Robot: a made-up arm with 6 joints.
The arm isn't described. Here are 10 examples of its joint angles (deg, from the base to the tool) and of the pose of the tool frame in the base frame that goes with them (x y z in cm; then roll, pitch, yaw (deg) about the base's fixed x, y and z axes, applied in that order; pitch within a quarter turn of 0, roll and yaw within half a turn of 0).
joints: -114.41 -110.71 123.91 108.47 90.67 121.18
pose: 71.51 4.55 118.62 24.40 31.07 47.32
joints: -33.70 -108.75 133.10 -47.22 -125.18 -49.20
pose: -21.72 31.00 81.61 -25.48 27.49 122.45
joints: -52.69 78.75 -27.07 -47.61 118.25 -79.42
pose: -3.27 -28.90 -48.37 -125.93 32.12 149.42
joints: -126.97 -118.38 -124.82 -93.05 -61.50 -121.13
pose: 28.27 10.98 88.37 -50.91 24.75 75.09
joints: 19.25 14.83 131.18 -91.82 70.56 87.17
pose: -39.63 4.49 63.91 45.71 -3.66 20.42
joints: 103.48 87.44 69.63 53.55 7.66 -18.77
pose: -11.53 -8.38 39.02 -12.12 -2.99 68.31
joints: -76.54 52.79 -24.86 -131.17 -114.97 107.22
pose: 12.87 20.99 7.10 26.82 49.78 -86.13
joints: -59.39 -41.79 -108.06 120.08 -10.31 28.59
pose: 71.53 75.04 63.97 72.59 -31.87 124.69
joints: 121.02 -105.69 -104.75 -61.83 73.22 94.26
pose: -88.38 -51.63 65.39 -72.36 -3.62 91.56
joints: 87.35 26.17 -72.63 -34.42 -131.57 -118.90
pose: -36.04 -43.60 11.54 18.09 56.88 -27.58
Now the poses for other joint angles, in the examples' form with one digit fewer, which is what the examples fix.
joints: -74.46 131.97 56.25 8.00 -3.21 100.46
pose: 50.5 13.2 1.8 53.3 -66.5 143.2
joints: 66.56 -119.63 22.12 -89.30 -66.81 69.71
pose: -40.5 -16.8 27.9 -153.1 10.0 49.1
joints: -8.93 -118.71 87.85 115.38 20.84 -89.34
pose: -34.2 89.2 39.3 -134.9 -11.5 14.5
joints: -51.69 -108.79 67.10 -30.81 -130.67 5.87
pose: 8.3 51.3 90.2 -1.7 51.5 92.4
